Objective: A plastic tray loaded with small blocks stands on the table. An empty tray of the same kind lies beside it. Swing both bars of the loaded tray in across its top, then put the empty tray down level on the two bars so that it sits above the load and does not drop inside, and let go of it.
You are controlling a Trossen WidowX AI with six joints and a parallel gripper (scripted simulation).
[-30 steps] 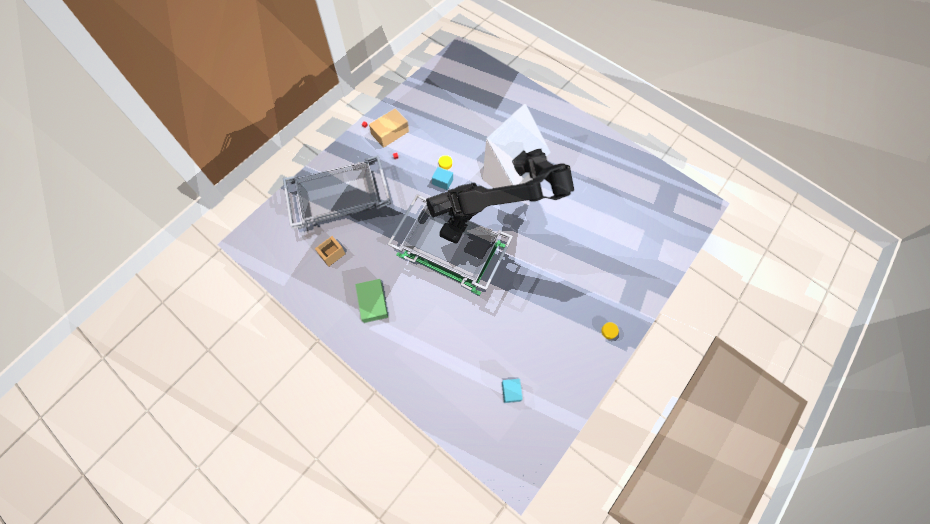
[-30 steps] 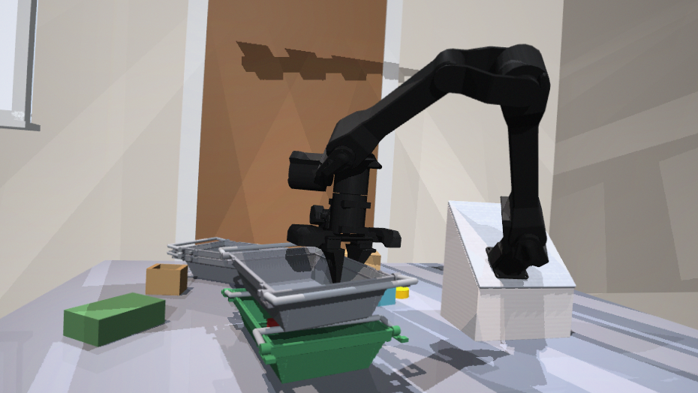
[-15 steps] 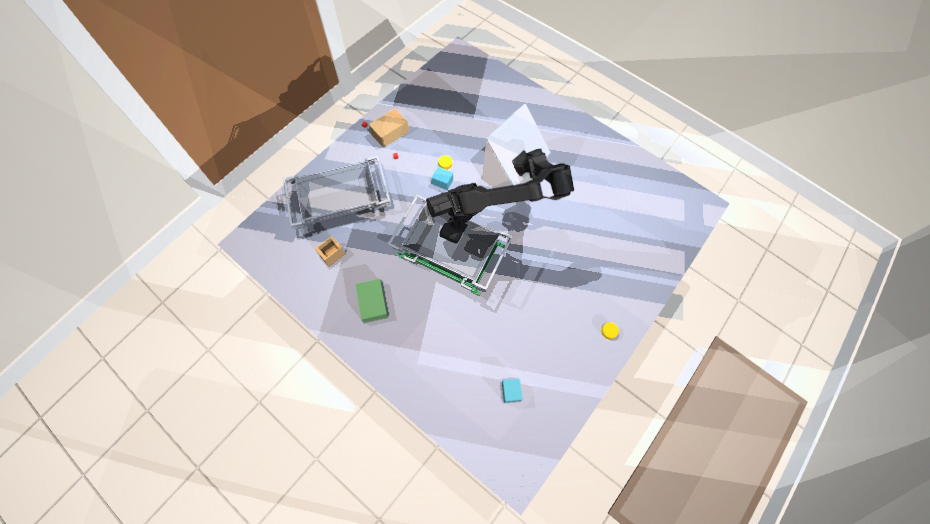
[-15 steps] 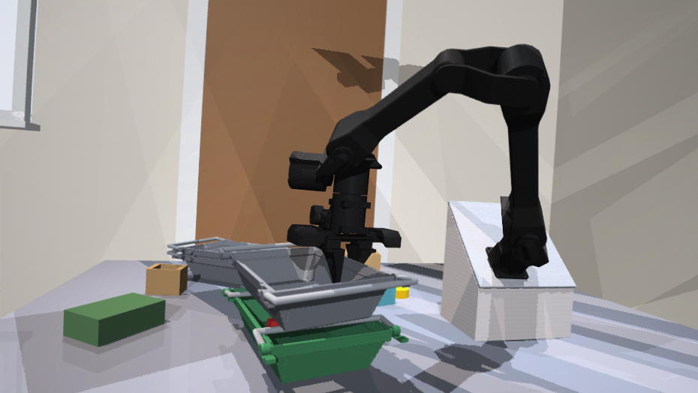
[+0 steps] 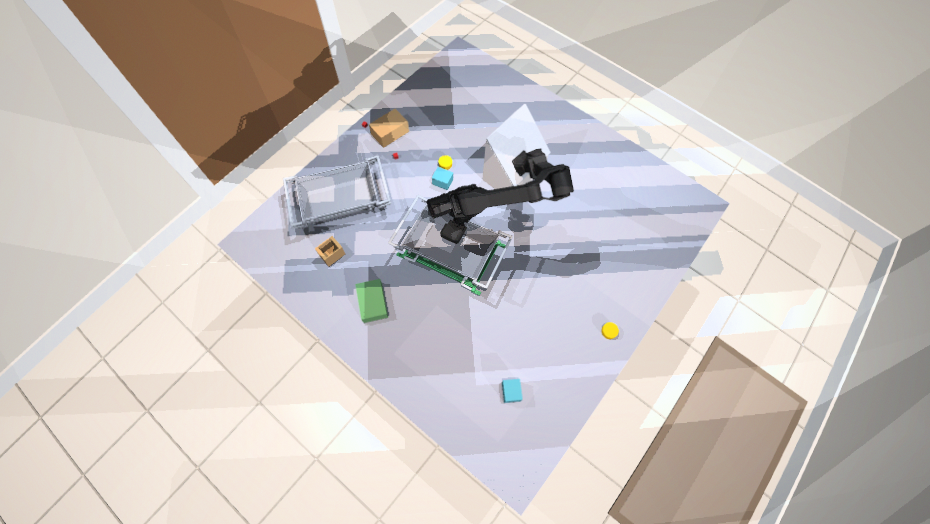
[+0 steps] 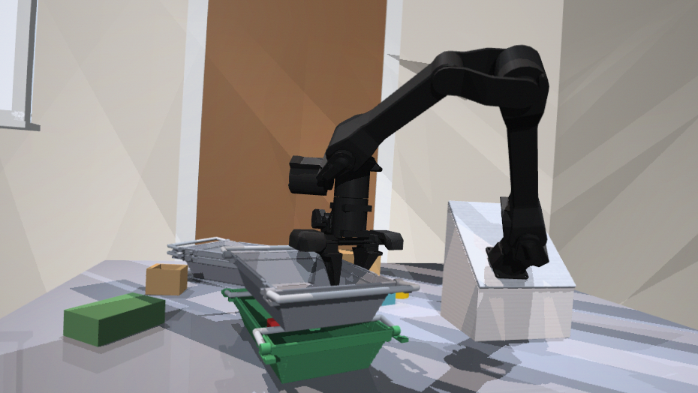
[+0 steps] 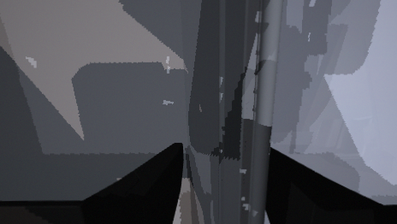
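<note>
My gripper tip is now 7 cm short of the grey tray, 3 cm below it and 2 cm to the right of it. Also, from my gripper tip: green block: 36 cm ahead, 6 cm below, 5 cm to the right; then box: 34 cm ahead, 27 cm to the right, 6 cm below; then red block: 11 cm ahead, 7 cm below, 3 cm to the right.
</note>
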